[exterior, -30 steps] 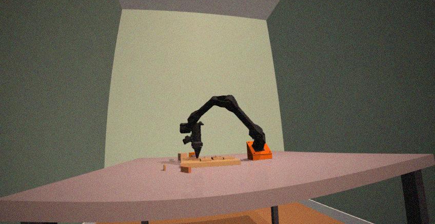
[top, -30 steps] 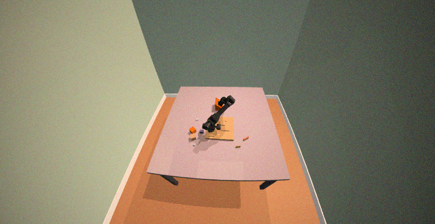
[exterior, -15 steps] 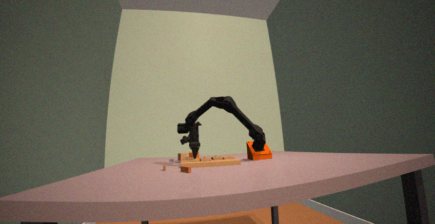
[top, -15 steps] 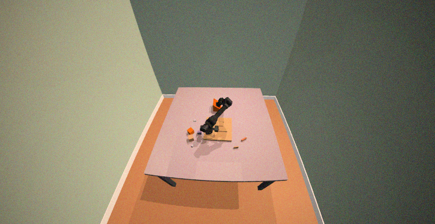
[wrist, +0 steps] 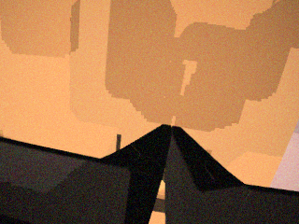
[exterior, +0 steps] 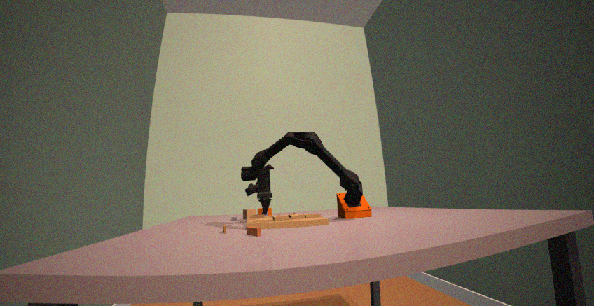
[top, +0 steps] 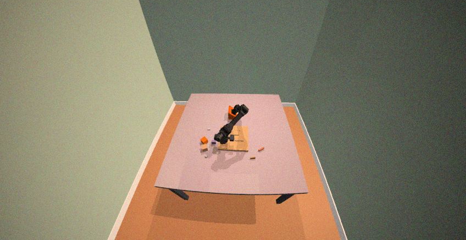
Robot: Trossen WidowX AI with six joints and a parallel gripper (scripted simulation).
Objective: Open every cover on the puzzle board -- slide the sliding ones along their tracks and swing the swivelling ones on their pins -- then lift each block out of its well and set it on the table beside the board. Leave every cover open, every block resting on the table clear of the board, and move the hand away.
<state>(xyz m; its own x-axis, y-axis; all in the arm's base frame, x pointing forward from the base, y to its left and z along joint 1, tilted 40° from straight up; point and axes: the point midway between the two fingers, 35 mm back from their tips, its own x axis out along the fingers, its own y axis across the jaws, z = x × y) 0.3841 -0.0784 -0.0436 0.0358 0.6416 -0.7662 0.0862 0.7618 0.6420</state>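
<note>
My gripper tip is now 10 mm past the purple piece, 110 mm to the left of it and 10 mm above it. Round my gripper tip: grey block (190 mm behind, 190 mm to the right, 30 mm below); tan cube (60 mm ahead, 200 mm to the right, 10 mm below); orange block (20 mm behind, 210 mm to the right, 10 mm below).
</note>
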